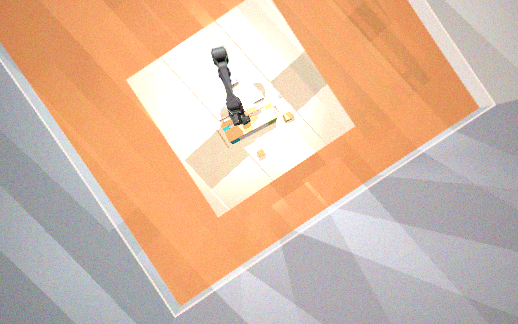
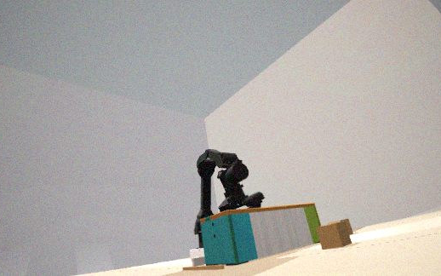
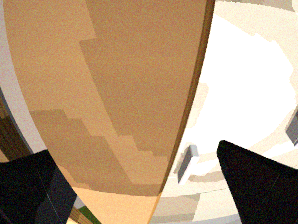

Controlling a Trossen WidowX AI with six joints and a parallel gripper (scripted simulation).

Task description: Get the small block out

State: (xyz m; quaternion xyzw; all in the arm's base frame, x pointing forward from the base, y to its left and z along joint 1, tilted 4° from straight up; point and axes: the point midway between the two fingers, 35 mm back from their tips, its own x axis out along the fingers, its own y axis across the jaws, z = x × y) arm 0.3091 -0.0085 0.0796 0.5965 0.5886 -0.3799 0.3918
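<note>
Now: gripper tip 4 cm short of the box, 1 cm to the left of it and 3 cm above it. From my gripper tip the other things lie so: block 31 cm ahead, 3 cm to the right, 6 cm below; flat tan strip 7 cm ahead, 25 cm to the right, 8 cm below.
</note>
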